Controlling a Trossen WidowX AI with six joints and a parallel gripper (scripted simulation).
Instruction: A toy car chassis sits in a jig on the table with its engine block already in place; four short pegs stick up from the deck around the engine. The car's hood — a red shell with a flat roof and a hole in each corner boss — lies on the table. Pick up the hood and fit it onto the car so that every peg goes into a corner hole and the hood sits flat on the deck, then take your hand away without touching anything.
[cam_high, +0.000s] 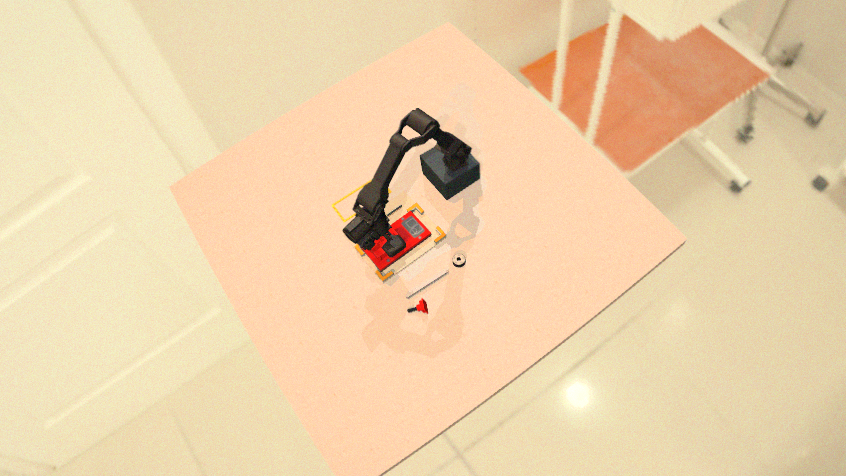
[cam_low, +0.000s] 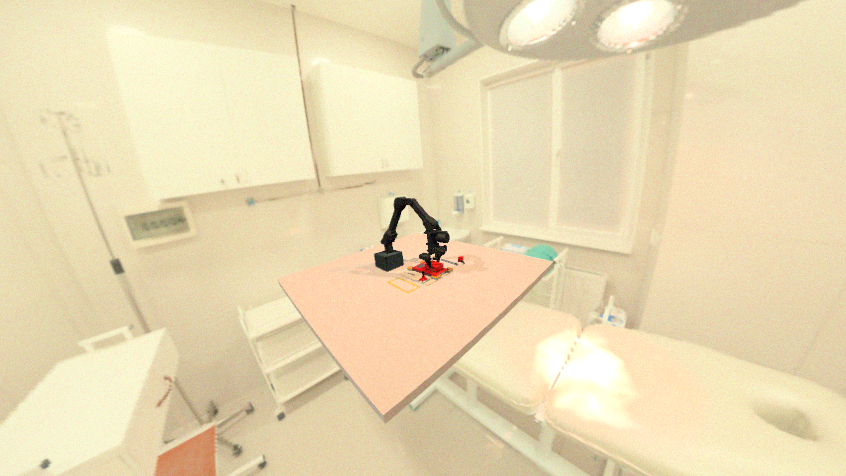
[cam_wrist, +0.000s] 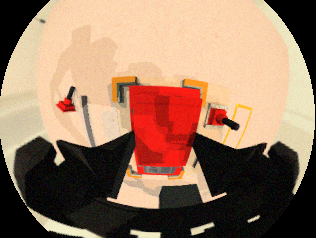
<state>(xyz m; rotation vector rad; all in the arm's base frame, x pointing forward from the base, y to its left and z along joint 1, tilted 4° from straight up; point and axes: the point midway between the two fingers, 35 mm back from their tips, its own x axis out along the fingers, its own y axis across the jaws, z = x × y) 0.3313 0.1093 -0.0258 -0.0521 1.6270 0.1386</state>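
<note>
Right now the red hood is right at my gripper tip. Round my gripper tip: thin axle rod 170 mm to the left, 50 mm behind, 40 mm below; then wheel 170 mm behind, 160 mm to the left, 40 mm below; then grey engine block 30 mm below.
</note>
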